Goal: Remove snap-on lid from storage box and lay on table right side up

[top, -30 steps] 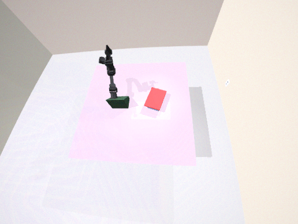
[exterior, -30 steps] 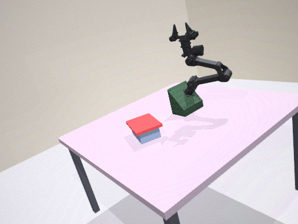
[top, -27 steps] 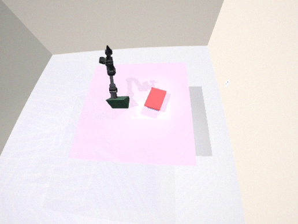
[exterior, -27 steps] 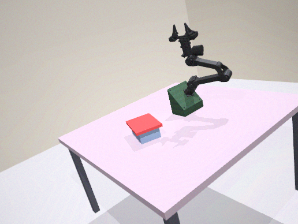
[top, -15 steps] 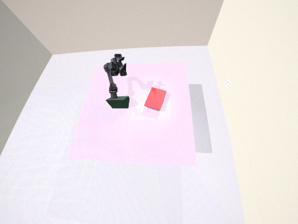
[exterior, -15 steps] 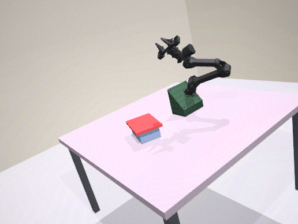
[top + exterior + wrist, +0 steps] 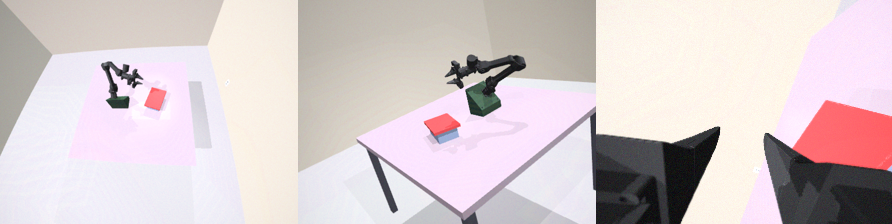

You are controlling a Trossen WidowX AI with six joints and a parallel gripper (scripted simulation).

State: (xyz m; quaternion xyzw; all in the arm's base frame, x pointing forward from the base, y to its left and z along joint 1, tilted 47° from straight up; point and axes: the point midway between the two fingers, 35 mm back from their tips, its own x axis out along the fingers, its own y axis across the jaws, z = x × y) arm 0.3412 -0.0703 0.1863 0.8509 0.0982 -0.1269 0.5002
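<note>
The red lid is 11 cm ahead of my gripper tip and 26 cm below it. From my gripper tip the other things lie so: light blue storage box 11 cm ahead, 30 cm below.
</note>
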